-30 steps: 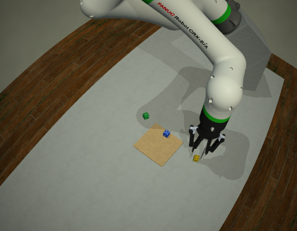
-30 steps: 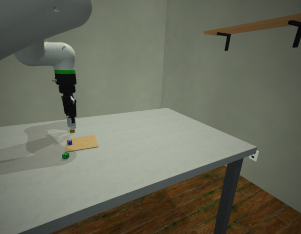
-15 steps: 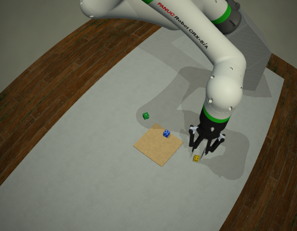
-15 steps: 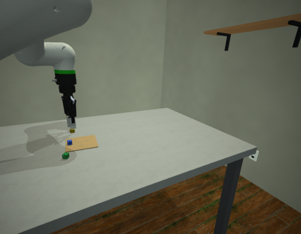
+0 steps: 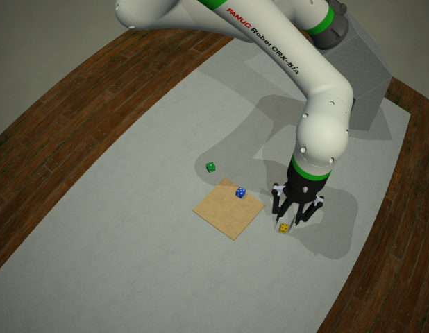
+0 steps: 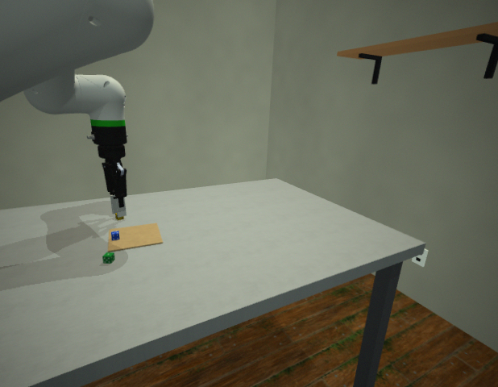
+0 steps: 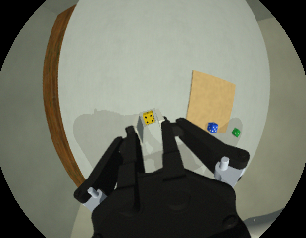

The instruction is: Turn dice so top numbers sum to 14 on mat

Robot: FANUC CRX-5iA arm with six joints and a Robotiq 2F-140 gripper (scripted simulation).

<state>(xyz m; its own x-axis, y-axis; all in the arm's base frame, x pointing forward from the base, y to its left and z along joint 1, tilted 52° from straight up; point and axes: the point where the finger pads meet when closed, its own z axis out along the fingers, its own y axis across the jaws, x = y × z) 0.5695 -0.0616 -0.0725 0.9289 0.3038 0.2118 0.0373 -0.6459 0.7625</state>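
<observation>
Right now the yellow die is 4 cm below my hand. From my hand the other things lie so: green die: 12 cm behind, 25 cm to the right, 4 cm below; tan mat: 1 cm behind, 16 cm to the right, 5 cm below; blue die: 6 cm behind, 14 cm to the right, 3 cm below.
</observation>
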